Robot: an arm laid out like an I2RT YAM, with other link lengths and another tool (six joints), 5 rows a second.
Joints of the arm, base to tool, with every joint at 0 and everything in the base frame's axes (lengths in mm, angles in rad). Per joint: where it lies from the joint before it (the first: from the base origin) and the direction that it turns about. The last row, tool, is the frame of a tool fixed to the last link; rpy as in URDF.
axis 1: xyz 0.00 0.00 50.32 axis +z
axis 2: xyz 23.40 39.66 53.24 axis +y
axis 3: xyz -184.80 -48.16 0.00 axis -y
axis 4: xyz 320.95 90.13 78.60 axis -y
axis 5: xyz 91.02 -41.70 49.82 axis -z
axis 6: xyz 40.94 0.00 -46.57 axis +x
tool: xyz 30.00 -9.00 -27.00 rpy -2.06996 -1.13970 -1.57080
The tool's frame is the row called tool.
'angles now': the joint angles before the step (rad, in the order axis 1, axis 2, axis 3, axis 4, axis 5, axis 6). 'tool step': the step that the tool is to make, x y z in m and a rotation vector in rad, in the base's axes. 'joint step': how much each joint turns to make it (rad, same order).
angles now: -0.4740, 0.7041, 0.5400, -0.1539, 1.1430, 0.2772
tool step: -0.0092, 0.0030, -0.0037, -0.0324, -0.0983, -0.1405
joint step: 0.0001, -0.0155, -0.0048, -0.0746, 0.1270, 0.1776
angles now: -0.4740, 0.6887, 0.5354, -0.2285, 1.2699, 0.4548
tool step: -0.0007, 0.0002, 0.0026, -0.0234, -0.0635, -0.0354
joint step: 0.0000, -0.0028, 0.0064, -0.0129, 0.0298, 0.0738
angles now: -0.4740, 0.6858, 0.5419, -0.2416, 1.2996, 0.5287
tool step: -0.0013, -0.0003, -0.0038, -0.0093, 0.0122, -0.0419
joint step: 0.0002, 0.0186, 0.0016, -0.0033, 0.0442, 0.0141
